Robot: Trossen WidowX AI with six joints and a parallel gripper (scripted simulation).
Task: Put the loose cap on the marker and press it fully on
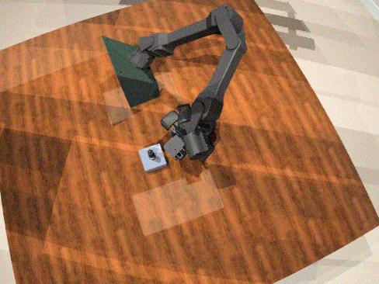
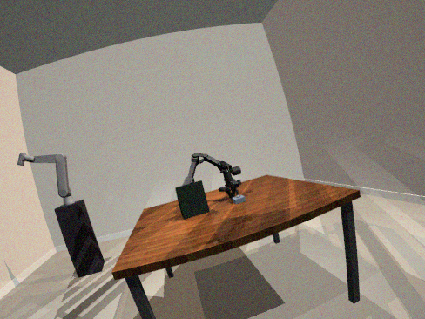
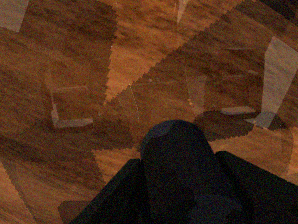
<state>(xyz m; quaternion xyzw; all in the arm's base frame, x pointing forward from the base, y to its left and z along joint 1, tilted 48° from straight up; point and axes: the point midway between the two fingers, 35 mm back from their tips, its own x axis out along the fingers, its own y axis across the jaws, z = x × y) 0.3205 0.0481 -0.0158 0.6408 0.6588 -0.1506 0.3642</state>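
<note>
Right now my gripper tip is 1 cm past the holder block and 13 cm to the left of it.
</note>
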